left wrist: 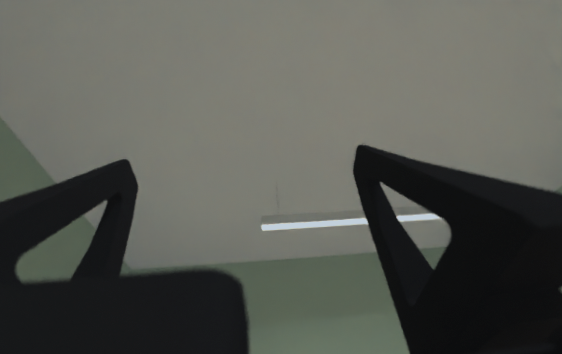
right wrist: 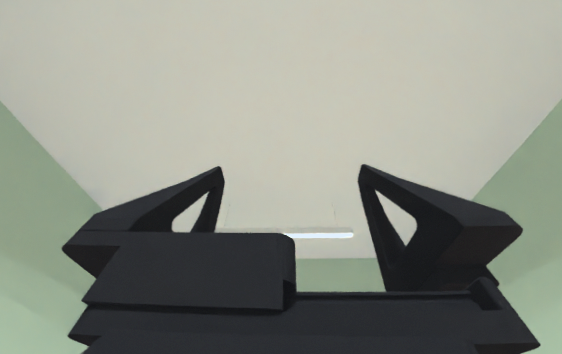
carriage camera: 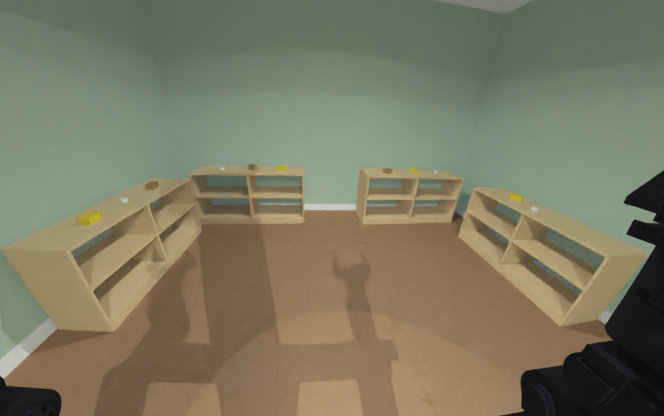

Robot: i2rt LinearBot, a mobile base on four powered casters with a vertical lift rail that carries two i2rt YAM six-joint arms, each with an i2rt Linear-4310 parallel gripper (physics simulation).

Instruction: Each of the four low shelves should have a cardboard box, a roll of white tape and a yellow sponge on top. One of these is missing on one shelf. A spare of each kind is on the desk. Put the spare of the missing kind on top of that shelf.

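Frame: origin at the left arm's base, x ahead, y left, z up, level; millimetres.
Seen in the pictures: left gripper, fingertip midpoint: [left wrist: 246, 164]; right gripper, fingertip midpoint: [right wrist: 290, 173].
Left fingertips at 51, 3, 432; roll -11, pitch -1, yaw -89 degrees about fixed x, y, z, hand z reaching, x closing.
Offsets run from my left fingertips to a thing's top centre, as dx, dy, dz. Level surfaces: height alone.
The near left shelf [carriage camera: 40, 287] bears a yellow sponge @(+1041, +1044, -618) [carriage camera: 90, 218], a white tape roll @(+1360, +1084, -639) [carriage camera: 124, 200] and a cardboard box [carriage camera: 152, 185]. The back left shelf [carriage camera: 250, 195] bears a tape roll [carriage camera: 222, 168], a box [carriage camera: 253, 167] and a sponge [carriage camera: 282, 168]. The back right shelf [carriage camera: 362, 197] bears a box [carriage camera: 387, 171], a sponge [carriage camera: 414, 171] and a tape roll [carriage camera: 435, 172]. The near right shelf @(dz -663) [carriage camera: 580, 230] bears a sponge [carriage camera: 516, 197] and a tape roll [carriage camera: 534, 209]; no box shows on it. My left gripper [left wrist: 246, 164] and right gripper [right wrist: 291, 172] are open and empty, facing the ceiling.
Green walls [carriage camera: 330, 115] stand behind the shelves. Shadows of the robot fall on the brown floor @(dz -1273) [carriage camera: 425, 280]. Black arm parts [carriage camera: 595, 372] show at the lower right of the carriage view. A ceiling light [left wrist: 312, 224] [right wrist: 320, 235] shows in both wrist views. The desk does not show.
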